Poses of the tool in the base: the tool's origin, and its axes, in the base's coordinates. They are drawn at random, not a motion.
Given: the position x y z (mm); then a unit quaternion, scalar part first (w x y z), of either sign.
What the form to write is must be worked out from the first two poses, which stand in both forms.
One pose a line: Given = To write
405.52, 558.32, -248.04, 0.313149, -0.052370, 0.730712, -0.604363 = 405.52, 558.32, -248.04, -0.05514, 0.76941, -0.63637, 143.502
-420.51, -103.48, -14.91, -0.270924, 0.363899, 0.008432, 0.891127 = -420.51, -103.48, -14.91, -0.37804, -0.00876, -0.92575, 148.561
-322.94, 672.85, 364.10, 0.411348, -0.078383, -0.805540, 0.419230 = -322.94, 672.85, 364.10, -0.08600, -0.88377, 0.45995, 131.421
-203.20, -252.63, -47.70, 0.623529, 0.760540, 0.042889, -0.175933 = -203.20, -252.63, -47.70, 0.97280, 0.05486, -0.22504, 102.851
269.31, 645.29, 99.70, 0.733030, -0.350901, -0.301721, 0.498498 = 269.31, 645.29, 99.70, -0.51588, -0.44358, 0.73287, 85.718
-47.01, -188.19, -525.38, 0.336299, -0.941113, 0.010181, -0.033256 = -47.01, -188.19, -525.38, -0.99932, 0.01081, -0.03531, 140.697
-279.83, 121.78, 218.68, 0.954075, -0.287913, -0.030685, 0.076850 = -279.83, 121.78, 218.68, -0.96109, -0.10243, 0.25654, 34.863
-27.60, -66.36, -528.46, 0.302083, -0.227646, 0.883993, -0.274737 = -27.60, -66.36, -528.46, -0.23880, 0.92732, -0.28820, 144.835
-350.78, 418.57, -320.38, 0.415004, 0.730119, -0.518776, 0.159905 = -350.78, 418.57, -320.38, 0.80249, -0.57020, 0.17575, 130.961
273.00, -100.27, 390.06, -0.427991, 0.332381, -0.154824, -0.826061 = 273.00, -100.27, 390.06, -0.36777, 0.17131, 0.91400, 129.320
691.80, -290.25, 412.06, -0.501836, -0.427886, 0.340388, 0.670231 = 691.80, -290.25, 412.06, 0.49469, -0.39353, -0.77487, 119.757
